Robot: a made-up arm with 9 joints.
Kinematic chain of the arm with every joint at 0, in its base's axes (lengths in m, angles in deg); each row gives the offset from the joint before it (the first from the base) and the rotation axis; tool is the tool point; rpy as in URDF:
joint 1: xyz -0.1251 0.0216 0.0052 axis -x
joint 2: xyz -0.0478 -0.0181 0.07 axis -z
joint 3: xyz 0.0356 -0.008 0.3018 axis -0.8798 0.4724 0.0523
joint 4: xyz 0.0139 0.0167 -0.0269 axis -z
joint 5: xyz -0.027 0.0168 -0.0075 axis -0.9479 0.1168 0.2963
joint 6: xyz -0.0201 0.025 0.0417 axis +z
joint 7: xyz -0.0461 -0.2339 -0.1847 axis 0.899 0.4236 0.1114
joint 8: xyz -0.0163 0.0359 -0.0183 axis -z
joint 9: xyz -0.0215 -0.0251 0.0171 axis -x
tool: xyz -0.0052 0.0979 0.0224 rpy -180 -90 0
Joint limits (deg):
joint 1: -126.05..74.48
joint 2: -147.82..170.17
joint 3: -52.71..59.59
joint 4: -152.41..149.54
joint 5: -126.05..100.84
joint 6: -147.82..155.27
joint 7: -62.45..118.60
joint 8: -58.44..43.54
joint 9: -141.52..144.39
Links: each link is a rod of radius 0.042 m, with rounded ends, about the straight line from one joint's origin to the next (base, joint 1, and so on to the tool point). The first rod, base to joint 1, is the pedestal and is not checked.
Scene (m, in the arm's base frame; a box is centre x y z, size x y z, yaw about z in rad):
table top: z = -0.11
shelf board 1: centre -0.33 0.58 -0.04 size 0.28 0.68 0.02 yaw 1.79
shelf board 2: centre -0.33 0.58 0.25 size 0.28 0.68 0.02 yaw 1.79
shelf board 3: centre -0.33 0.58 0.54 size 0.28 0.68 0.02 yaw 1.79
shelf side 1: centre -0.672 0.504 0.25 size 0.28 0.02 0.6 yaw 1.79
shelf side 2: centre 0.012 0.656 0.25 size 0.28 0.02 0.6 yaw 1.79
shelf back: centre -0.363 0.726 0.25 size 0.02 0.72 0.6 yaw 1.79
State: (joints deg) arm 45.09 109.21 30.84 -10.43 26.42 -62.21 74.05 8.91 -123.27
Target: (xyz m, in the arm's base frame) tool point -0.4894 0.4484 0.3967
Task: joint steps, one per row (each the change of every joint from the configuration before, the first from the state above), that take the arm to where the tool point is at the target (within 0.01 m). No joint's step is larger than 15 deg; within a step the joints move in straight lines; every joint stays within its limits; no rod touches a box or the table.
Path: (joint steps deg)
1: -11.09 -0.19 -13.08 0.00 -5.24 1.96 2.36 -4.38 -2.52
2: -11.09 -0.20 -13.09 -0.01 -5.25 1.95 2.37 -4.38 -2.51
3: -11.10 -0.19 -13.08 0.00 -5.24 1.96 2.36 -4.38 -2.52
4: -6.76 -4.40 14.71 -6.07 6.79 -0.19 -1.74 4.31 2.78
5: -6.77 -4.40 14.71 -6.08 6.79 -0.19 -1.74 4.31 2.78
6: 14.36 -1.44 7.49 -4.65 3.69 1.05 0.62 1.29 0.07
7: 14.36 -1.44 7.49 -4.66 3.68 1.05 0.63 1.29 0.07
8: 14.35 -1.43 7.49 -4.65 3.69 1.05 0.62 1.30 0.08

